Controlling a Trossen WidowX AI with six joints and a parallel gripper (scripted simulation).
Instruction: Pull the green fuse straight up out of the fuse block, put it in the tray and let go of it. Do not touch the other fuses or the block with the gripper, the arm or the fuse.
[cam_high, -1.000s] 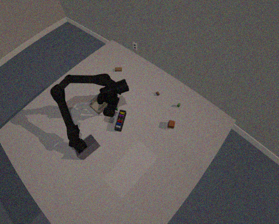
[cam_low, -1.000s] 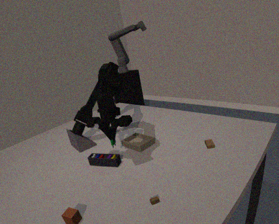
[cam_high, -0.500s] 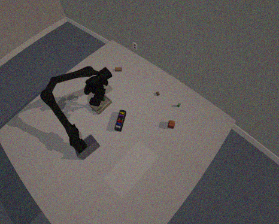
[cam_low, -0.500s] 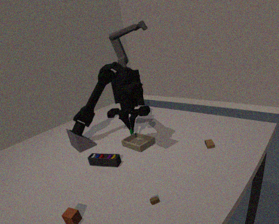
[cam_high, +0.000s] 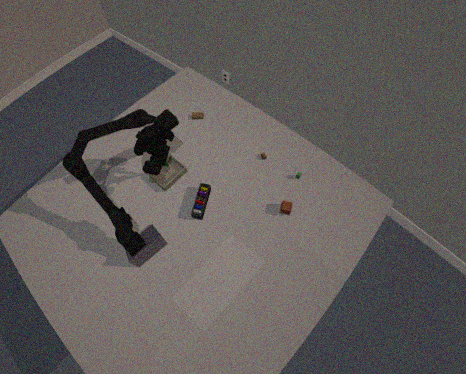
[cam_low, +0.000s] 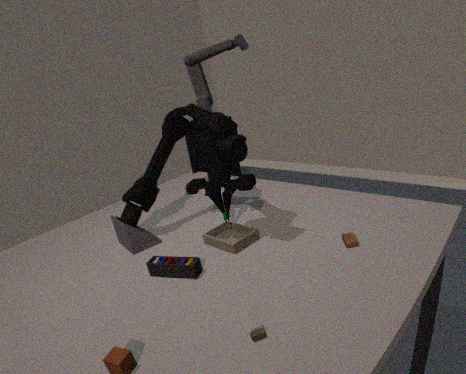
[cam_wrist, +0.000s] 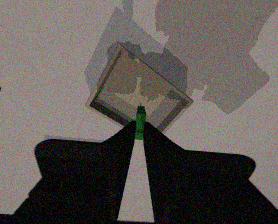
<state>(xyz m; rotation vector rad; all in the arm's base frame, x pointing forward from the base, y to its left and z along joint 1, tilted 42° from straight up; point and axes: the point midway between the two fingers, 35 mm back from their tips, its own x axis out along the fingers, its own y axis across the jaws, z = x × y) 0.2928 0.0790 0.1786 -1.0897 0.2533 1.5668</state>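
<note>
Right now the green fuse is 10 mm below my gripper tip. The rest, counted from my gripper tip: tray 90 mm below.
</note>
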